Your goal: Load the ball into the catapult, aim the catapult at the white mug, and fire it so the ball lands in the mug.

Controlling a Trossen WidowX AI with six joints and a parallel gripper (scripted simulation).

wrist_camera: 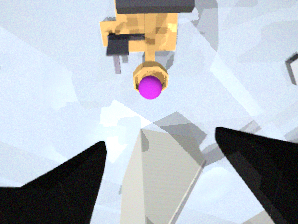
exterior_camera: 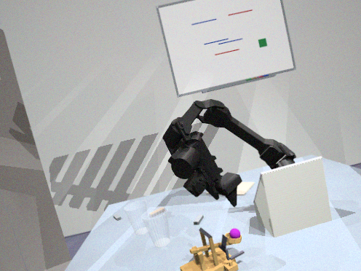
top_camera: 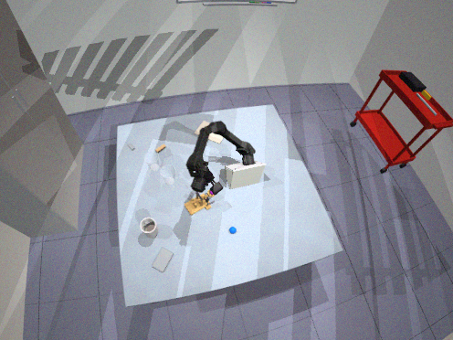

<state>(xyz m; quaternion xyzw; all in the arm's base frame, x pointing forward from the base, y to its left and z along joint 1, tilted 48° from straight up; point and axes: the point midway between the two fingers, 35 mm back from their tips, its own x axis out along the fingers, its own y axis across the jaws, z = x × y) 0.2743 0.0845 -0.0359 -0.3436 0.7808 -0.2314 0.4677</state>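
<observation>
The wooden catapult lies 6 cm ahead of my gripper tip, 2 cm to the left of it and 11 cm below it. From my gripper tip the other things lie so: white mug: 40 cm ahead, 12 cm to the left, 14 cm below; blue ball: 5 cm behind, 25 cm to the left, 15 cm below; grey flat plate: 38 cm ahead, 30 cm to the left, 16 cm below.
</observation>
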